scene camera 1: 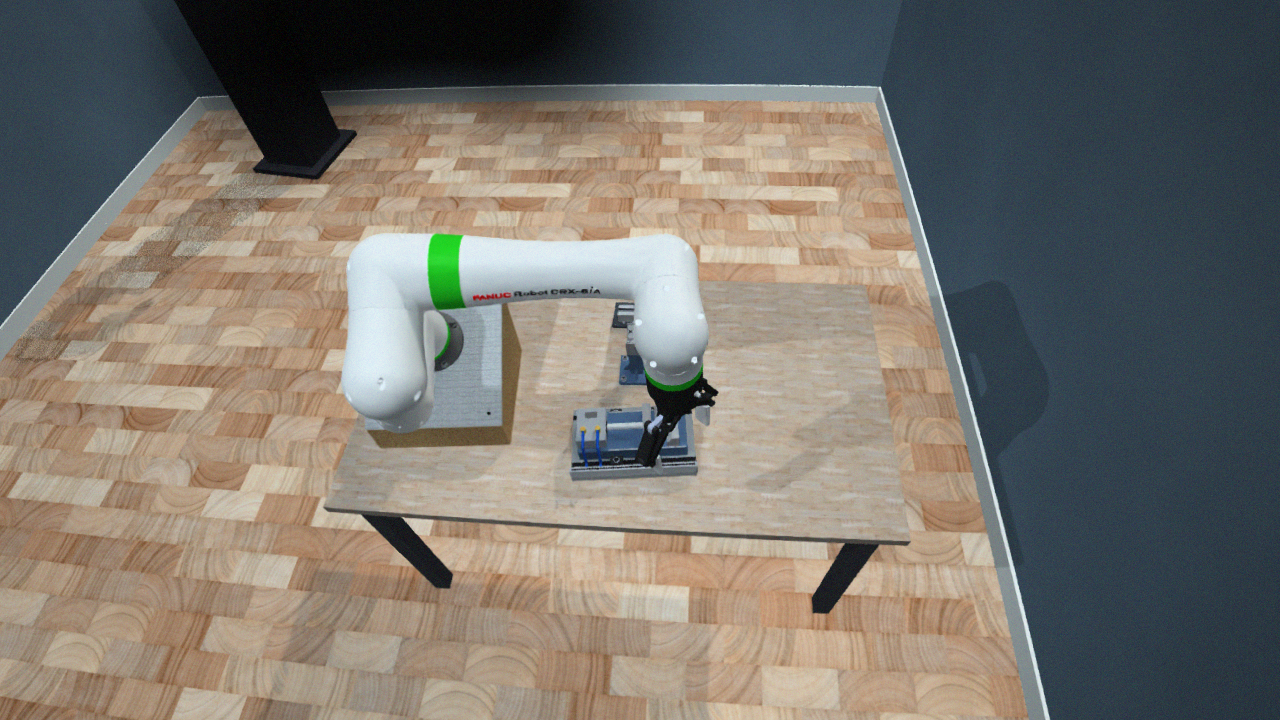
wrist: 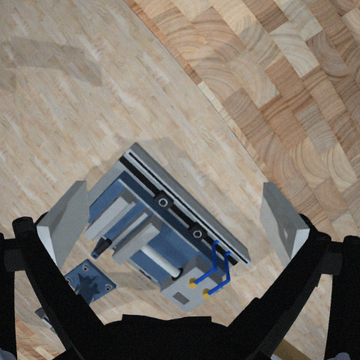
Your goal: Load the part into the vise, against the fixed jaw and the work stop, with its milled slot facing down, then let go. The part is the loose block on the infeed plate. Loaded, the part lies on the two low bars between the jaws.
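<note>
The vise (scene camera 1: 617,445) (wrist: 184,250) lies on the table, its long rail toward the table's front edge. In the wrist view its outer grey jaw (wrist: 107,217) and the jaw by the white rod (wrist: 137,241) stand apart, with a low grey strip between them and no block seen there. A small dark stop (wrist: 102,247) sits beside that gap. My gripper (scene camera 1: 677,436) (wrist: 173,200) is open and empty above the vise. Behind the vise, a grey block-like shape on a dark plate (scene camera 1: 621,308) is partly covered by the arm; I cannot tell its slot's direction.
A post on a blue base (scene camera 1: 631,368) (wrist: 90,281) stands behind the vise, close to it. Two blue hoses (wrist: 227,277) rise from the vise's end block (wrist: 187,287). The robot's pedestal (scene camera 1: 478,385) stands at the table's left. The table (scene camera 1: 787,358) extends right of the vise.
</note>
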